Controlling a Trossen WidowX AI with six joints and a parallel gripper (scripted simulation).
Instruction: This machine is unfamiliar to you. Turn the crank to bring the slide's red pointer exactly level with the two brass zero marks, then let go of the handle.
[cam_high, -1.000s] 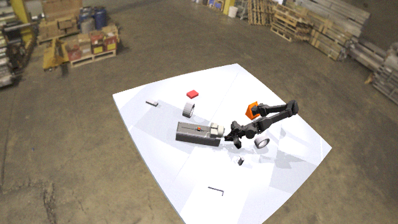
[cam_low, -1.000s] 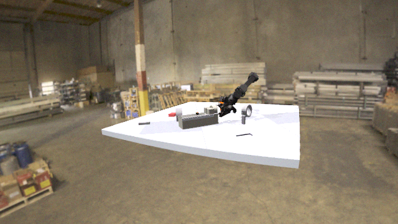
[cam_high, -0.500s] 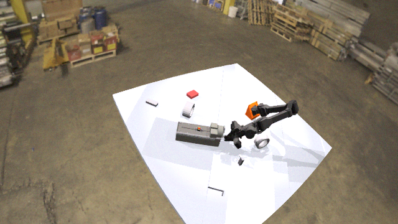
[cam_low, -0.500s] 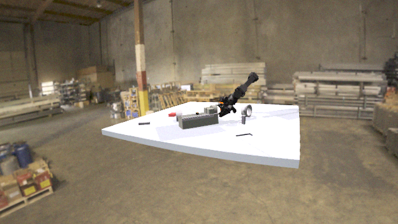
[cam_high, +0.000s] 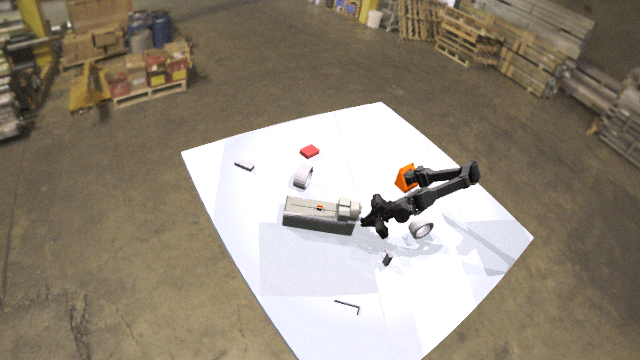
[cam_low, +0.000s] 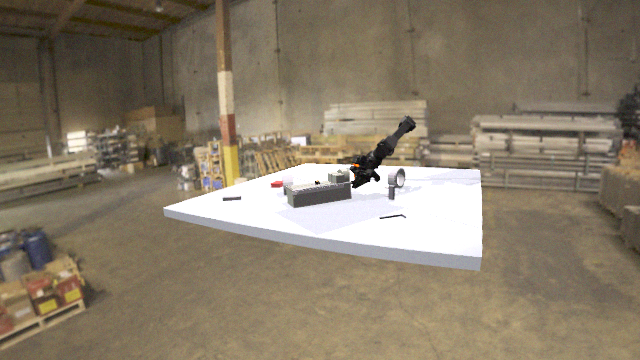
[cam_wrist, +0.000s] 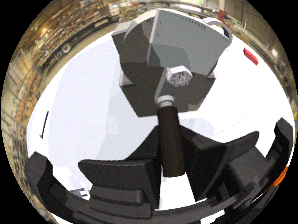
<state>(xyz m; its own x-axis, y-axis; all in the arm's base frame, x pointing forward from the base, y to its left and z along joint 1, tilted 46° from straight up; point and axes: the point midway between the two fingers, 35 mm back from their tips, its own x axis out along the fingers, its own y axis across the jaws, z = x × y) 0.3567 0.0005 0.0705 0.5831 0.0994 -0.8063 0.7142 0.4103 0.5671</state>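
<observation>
Now: the dark crank handle 1 cm behind my gripper tip, 1 cm to the left of it and 3 cm above it. Also, from my gripper tip: hex key (27 cm ahead, 22 cm to the left, 3 cm below); then red pointer (10 cm ahead, 13 cm to the right, 5 cm above); then small clip (4 cm ahead, 17 cm to the left, 1 cm below).
</observation>
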